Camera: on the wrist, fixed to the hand. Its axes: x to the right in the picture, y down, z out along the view.
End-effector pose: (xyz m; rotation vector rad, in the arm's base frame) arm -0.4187 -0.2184 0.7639 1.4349 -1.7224 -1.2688
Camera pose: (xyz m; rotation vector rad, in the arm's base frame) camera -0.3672 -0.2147 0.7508 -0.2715 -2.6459 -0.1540
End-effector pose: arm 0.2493 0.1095 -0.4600 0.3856 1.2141 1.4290
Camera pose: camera 0.2411 0.0722 -0.4971 2.2619 0.8697 1.9229
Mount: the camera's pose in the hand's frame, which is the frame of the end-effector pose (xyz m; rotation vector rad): -0.0156 -0.0337 -0.0382 0.6027 -0.4400 1.5299
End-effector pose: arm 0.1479 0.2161 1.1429 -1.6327 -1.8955 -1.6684
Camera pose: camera 0.1090 0.1840 1.1257 -2.1651 -0.5187 -0.1159
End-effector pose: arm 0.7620 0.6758 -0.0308 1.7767 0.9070 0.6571
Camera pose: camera 0.7142 0.6907 -0.0490 2.8573 -0.8474 0.8451
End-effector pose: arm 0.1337 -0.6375 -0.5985 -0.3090 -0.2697 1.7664
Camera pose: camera 0.1811 -0.6450 -0.6217 -0.4306 -0.2896 -2.8967
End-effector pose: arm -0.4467 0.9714 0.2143 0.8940 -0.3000 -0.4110
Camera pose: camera -0.4519 0.9862 0.1634 0.8902 -1.4233 0.9737
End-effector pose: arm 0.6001 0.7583 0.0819 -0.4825 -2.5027 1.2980
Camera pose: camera 0.6237 0.7616 0.1295 1.4896 0.9543 -1.7064
